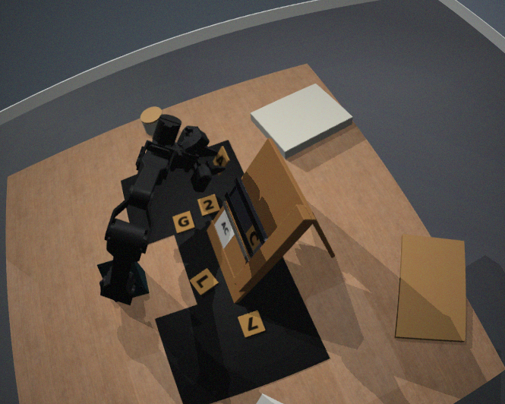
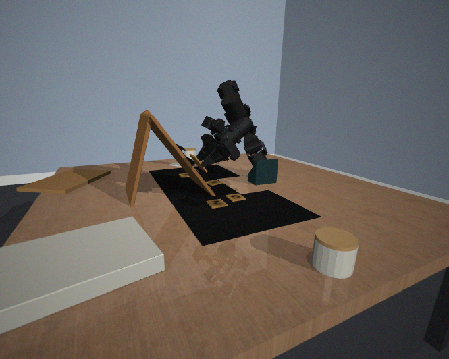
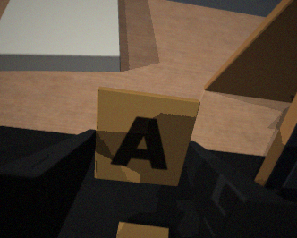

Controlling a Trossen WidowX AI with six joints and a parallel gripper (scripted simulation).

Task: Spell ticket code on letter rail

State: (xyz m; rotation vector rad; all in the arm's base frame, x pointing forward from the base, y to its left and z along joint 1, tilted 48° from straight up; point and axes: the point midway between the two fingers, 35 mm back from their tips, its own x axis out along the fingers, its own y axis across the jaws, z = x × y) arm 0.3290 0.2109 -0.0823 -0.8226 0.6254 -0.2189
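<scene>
Right now my gripper tip is 15 cm to the left of the white ticket, 8 cm above it and 4 cm past it. From my gripper tip the other things lie so: flat tan panel 50 cm to the right, 43 cm ahead, 15 cm below; then black mat 19 cm to the right, 15 cm below, 15 cm behind; then tile 15 cm below, 7 cm behind, 2 cm to the right.
</scene>
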